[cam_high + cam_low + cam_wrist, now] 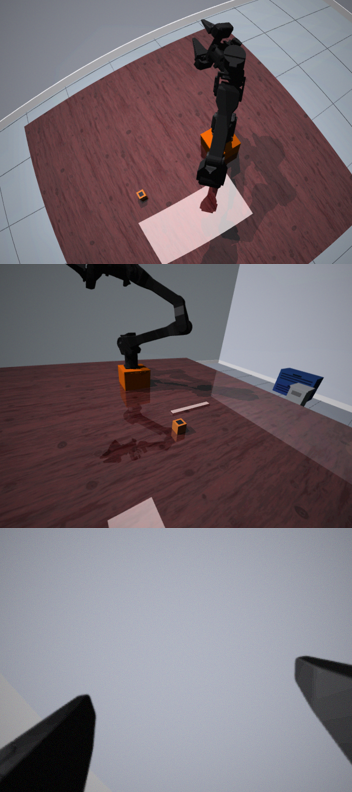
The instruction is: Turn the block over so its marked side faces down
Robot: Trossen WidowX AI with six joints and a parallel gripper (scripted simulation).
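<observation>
My gripper tip is now 46 cm above the orange block, 40 cm short of it and 26 cm to the right of it.
</observation>
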